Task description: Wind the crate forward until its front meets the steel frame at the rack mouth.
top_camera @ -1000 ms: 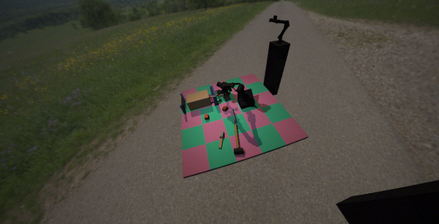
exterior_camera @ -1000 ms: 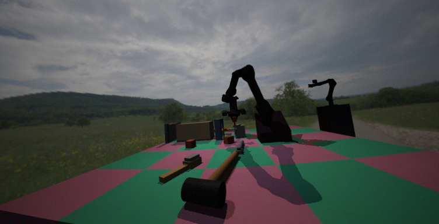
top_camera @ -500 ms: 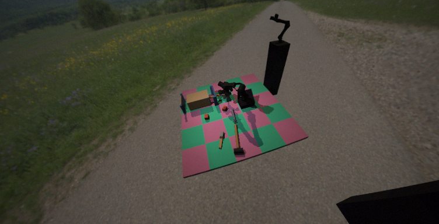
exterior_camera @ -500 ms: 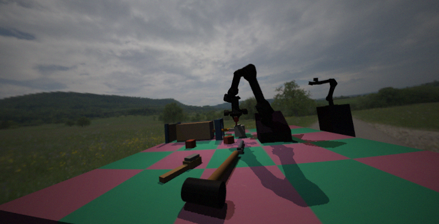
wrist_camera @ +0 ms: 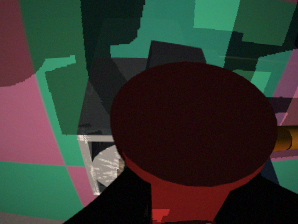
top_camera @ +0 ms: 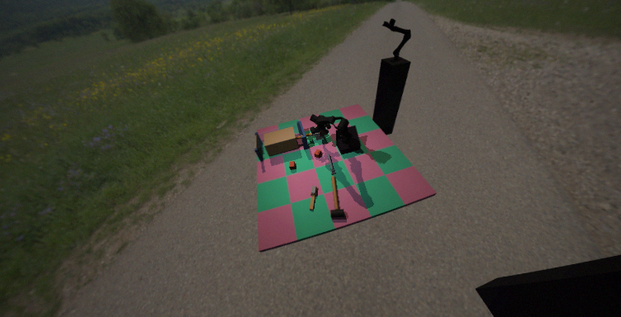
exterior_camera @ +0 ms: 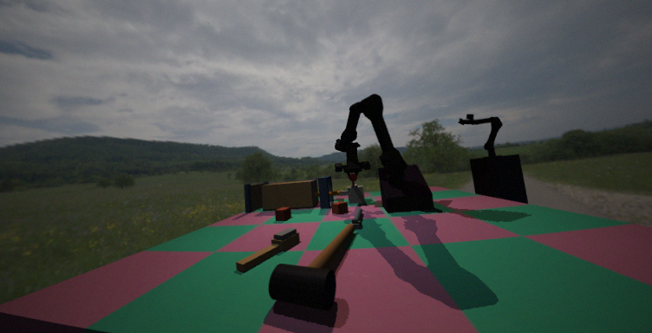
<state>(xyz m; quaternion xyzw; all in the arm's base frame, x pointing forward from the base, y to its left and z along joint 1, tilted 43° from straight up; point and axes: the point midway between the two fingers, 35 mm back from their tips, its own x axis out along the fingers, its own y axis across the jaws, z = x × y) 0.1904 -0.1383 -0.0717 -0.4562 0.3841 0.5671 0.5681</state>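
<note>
Right now my gripper tip is 3 cm above the winch handle and 2 cm to the left of it. Round my gripper tip: grey winch: 10 cm below, 9 cm to the right, 2 cm behind; then red knob: 2 cm to the left; then frame: 15 cm ahead, 8 cm to the right, 3 cm below.
</note>
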